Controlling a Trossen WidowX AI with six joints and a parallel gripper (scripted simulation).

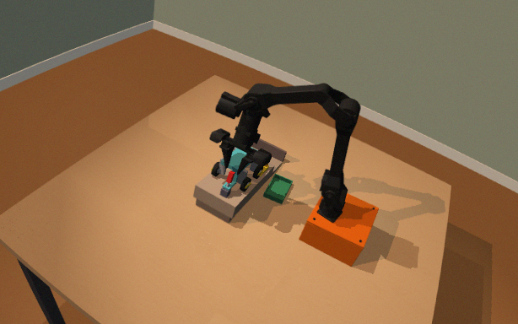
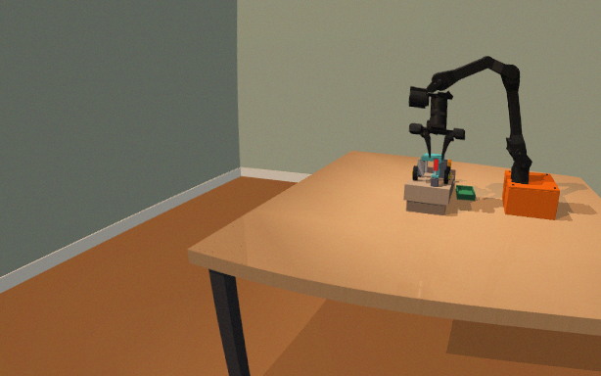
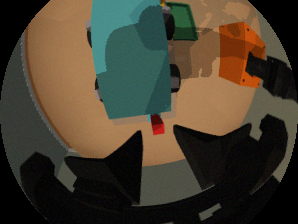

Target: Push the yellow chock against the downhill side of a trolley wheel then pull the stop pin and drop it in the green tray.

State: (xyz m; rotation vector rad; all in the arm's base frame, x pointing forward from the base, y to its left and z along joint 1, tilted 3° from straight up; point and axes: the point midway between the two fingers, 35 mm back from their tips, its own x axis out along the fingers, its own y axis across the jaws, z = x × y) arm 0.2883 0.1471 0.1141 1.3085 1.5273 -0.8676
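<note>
The red-headed stop pin lies 1 cm to the left of my gripper tip and 4 cm below it. Also, from my gripper tip: teal-topped trolley: 3 cm ahead, 8 cm to the right, 6 cm below; yellow chock: 19 cm to the right, 9 cm below; ramp block: 4 cm ahead, 9 cm to the right, 12 cm below.
</note>
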